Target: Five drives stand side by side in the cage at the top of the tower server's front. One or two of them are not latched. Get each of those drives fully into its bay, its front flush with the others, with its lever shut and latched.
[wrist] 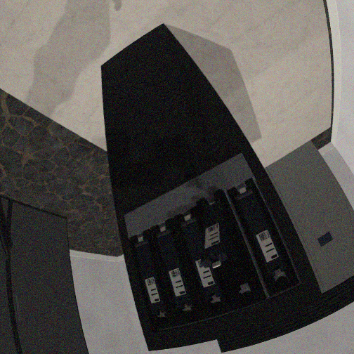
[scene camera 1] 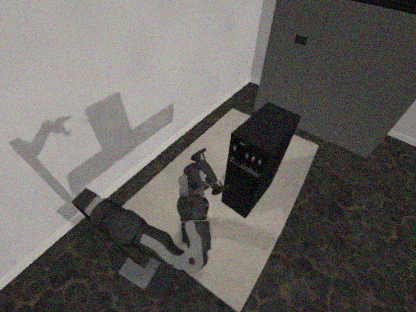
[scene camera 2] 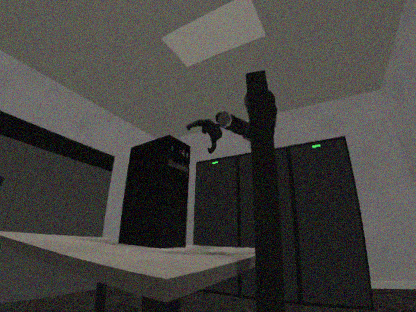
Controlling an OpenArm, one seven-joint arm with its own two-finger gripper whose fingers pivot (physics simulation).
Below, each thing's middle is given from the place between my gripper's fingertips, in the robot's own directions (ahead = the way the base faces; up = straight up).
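Scene:
There is the black tower server (scene camera 2: 154,214), and my gripper is 210 mm above it. My gripper is also 130 mm to the left of the server and, as I see it now, 290 mm short of it.

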